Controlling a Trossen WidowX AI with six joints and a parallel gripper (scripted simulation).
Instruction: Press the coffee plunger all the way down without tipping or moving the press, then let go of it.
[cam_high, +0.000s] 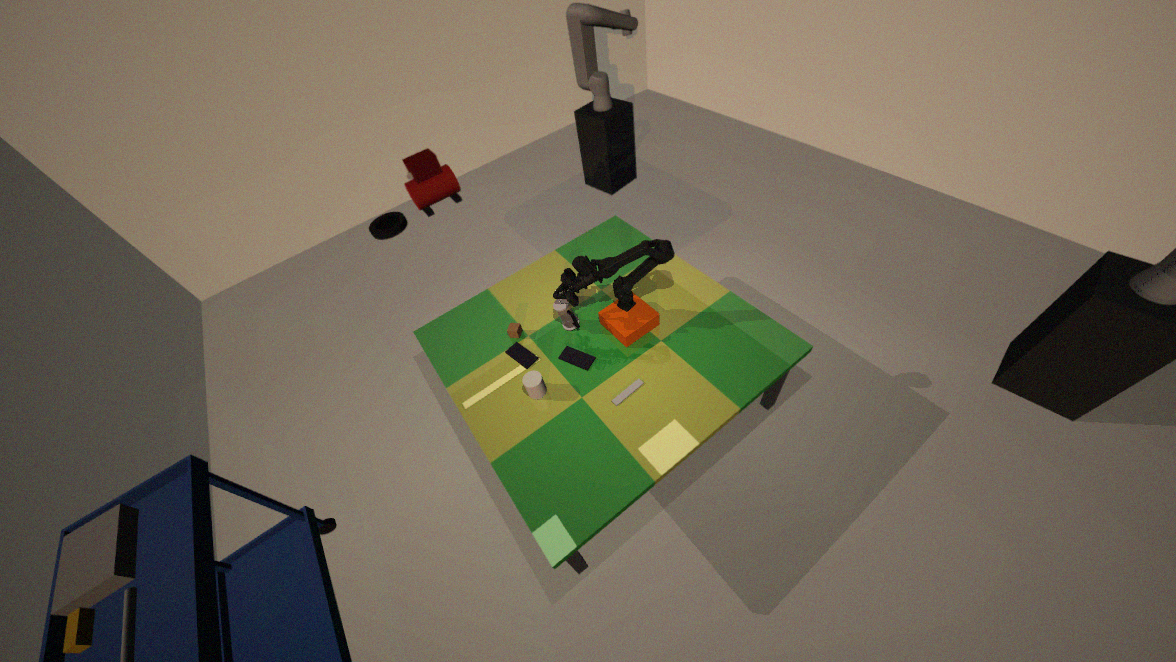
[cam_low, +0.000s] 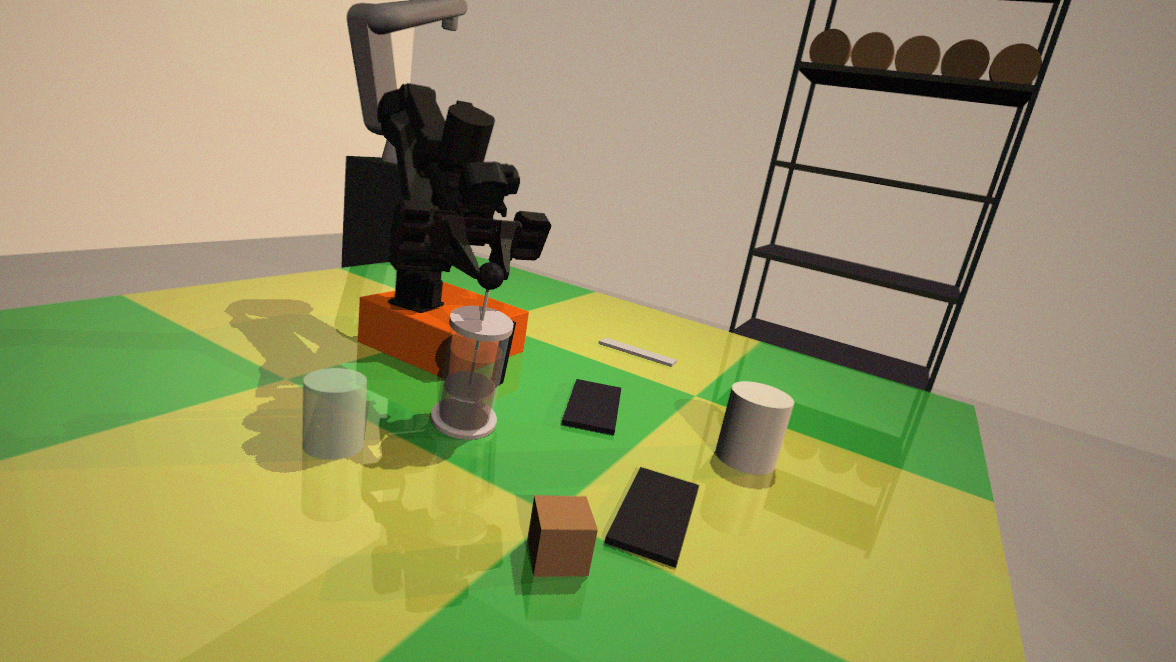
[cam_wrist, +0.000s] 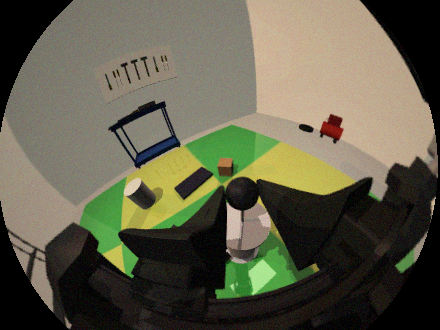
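Right now my gripper tip is 20 mm past the coffee press, 30 mm to the right of it and 100 mm above it. Also, from my gripper tip: brown cube 180 mm ahead, 140 mm to the right, 180 mm below; then grey bar 80 mm ahead, 470 mm to the left, 200 mm below.
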